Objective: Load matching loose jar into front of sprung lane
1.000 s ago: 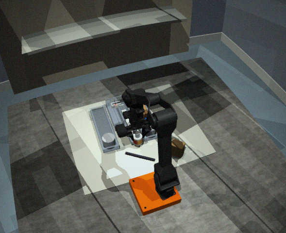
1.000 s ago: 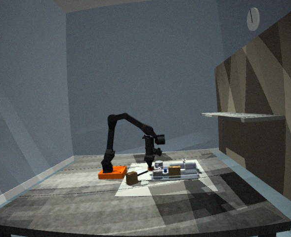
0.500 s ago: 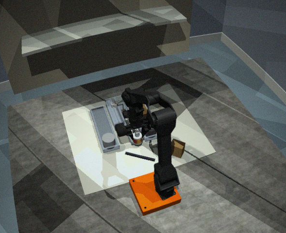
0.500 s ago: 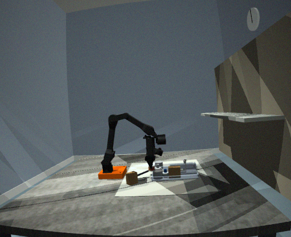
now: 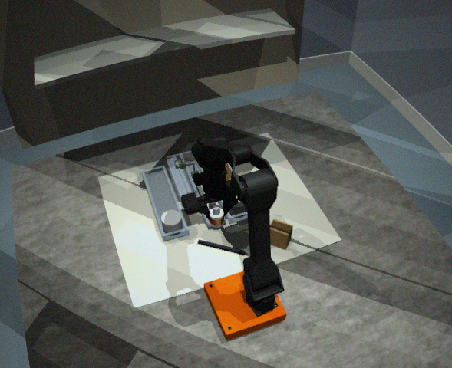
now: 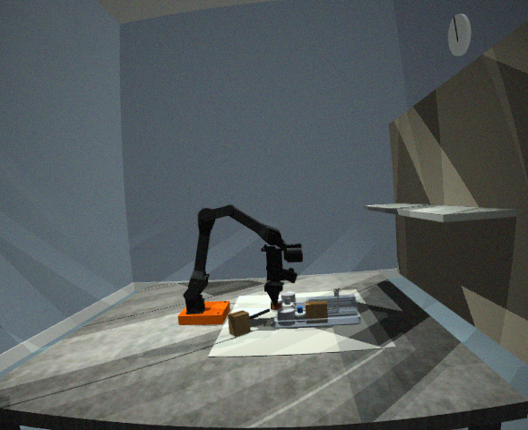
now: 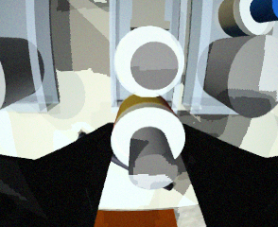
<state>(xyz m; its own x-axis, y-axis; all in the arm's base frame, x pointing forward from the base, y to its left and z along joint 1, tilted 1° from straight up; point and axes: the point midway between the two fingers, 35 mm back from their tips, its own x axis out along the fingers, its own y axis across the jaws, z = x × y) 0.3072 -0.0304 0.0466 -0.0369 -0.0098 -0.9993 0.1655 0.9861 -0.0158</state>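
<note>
Now: the black rod 7 cm behind my gripper tip, 4 cm below it and 3 cm to the left of it. Also, from my gripper tip: brown box: 14 cm behind, 13 cm to the right, 2 cm below.
</note>
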